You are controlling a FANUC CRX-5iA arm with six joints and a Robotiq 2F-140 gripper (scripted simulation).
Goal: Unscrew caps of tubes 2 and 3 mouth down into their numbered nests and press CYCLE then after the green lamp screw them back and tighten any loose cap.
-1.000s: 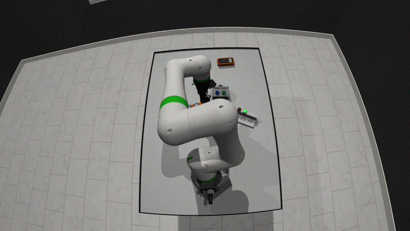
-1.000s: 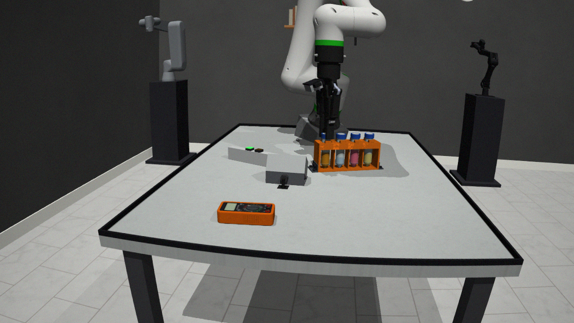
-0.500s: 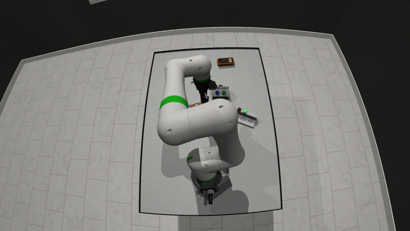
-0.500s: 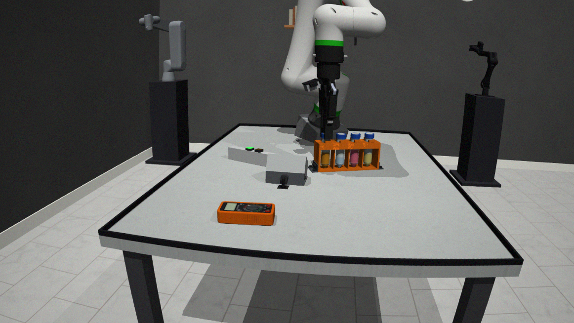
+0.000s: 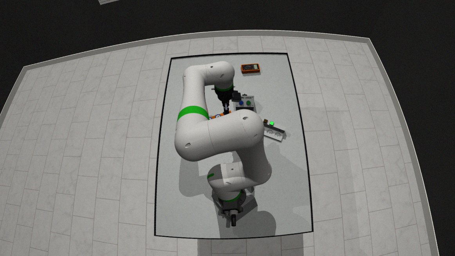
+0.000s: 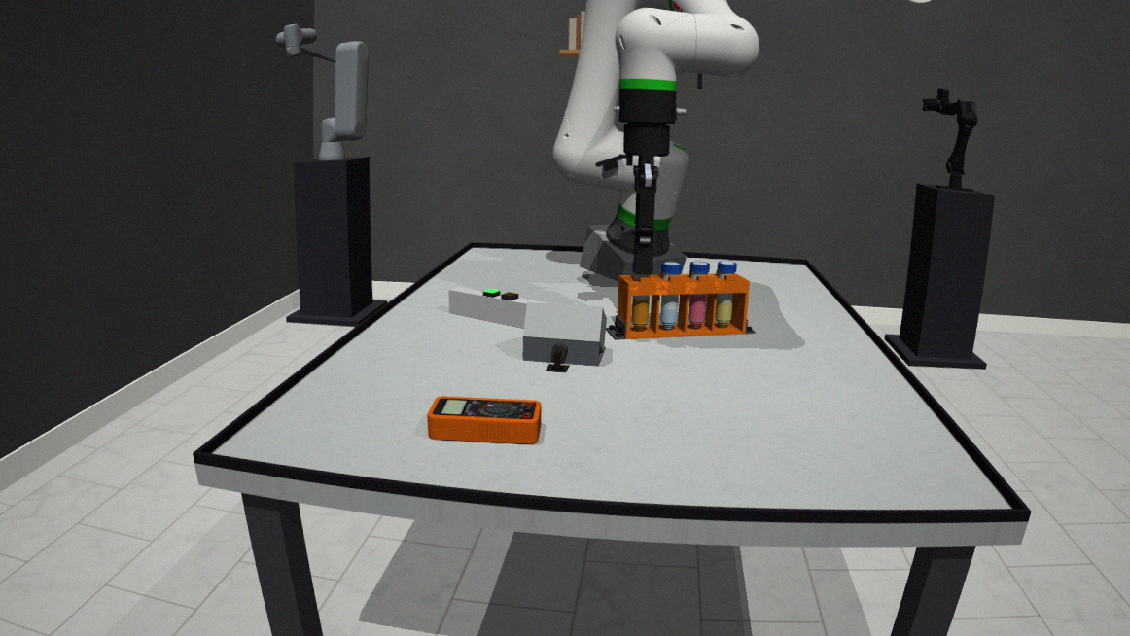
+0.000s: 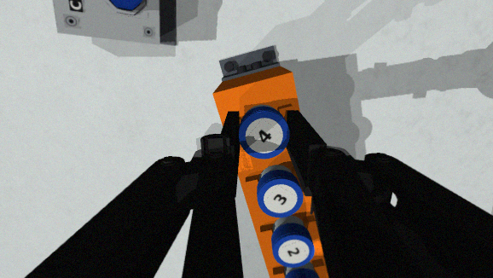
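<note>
Now: hand 20 mm above the cap 4. From my hand the other things lie so: cap 3: 50 mm to the left, 30 mm below, 20 mm behind; blue key: 110 mm ahead, 90 mm to the right, 70 mm below; cap 2: 100 mm to the left, 30 mm below, 30 mm behind.
</note>
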